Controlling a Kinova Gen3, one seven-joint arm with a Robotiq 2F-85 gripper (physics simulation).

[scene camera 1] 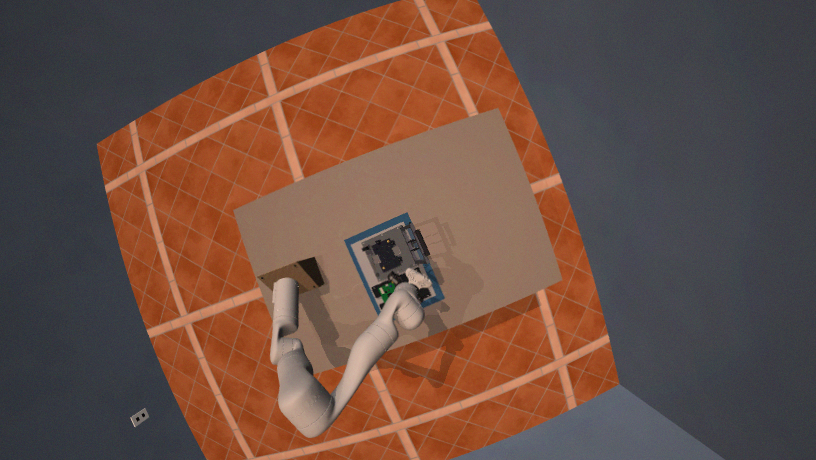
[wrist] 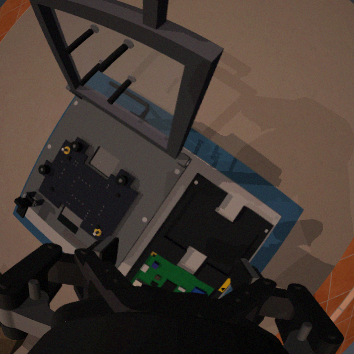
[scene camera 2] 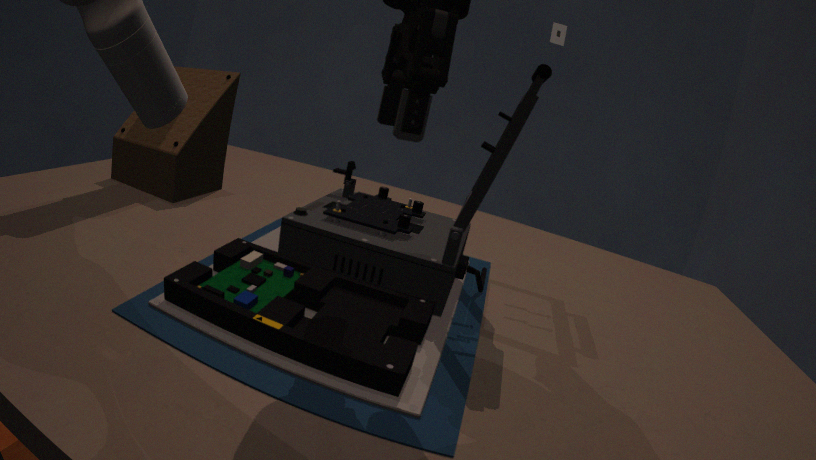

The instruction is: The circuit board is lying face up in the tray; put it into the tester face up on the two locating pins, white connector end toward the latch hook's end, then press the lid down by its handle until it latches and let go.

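Places are measured from the arm's base along level axes (x ahead, y left, z up), in metres.
Where they show: gripper, between the fingertips: [wrist: 175,261] [scene camera 2: 396,131]; arm's base, origin of its link: [scene camera 1: 287,284] [scene camera 2: 164,108].
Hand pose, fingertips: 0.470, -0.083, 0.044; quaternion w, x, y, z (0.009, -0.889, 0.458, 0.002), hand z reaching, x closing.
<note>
Each offset is from my fingertips to the centre of the thing, as dx, dy, dz. "spot": to the spot under its first point. Level surfaces: height alone.
The green circuit board {-0.083, -0.065, -0.151} [scene camera 1: 386,288] [scene camera 2: 251,282] [wrist: 170,275] lies face up in one end of the black tray [scene camera 2: 320,348] [wrist: 195,215]; its white connector {-0.112, -0.034, -0.150} [scene camera 2: 251,260] is at the far left corner in scene camera 2. The gripper covers part of it in the wrist view. The grey tester {spot: -0.019, +0.030, -0.123} [scene camera 2: 365,251] [wrist: 150,175] stands beside the tray. Its two locating pins {-0.077, +0.065, -0.100} [scene camera 2: 338,206] [wrist: 97,232] are bare. The latch hook {-0.130, +0.157, -0.082} [scene camera 2: 349,177] [wrist: 28,201] stands opposite the raised lid [scene camera 2: 500,154] [wrist: 192,100], with its handle {+0.097, +0.097, +0.094} [scene camera 2: 541,72] at the top. My gripper [scene camera 2: 400,122] [wrist: 175,261] is open and empty, above the tester and tray.
Tester and tray stand on a white plate {spot: +0.091, -0.042, -0.168} [scene camera 2: 431,365] over a blue mat {dz -0.172} [scene camera 2: 274,385] on the brown table {dz -0.174} [scene camera 1: 457,171] [scene camera 2: 657,342]. The arm's wooden base block [scene camera 1: 302,274] [scene camera 2: 205,131] stands at the left. The raised lid is a tall obstacle beside the gripper.
</note>
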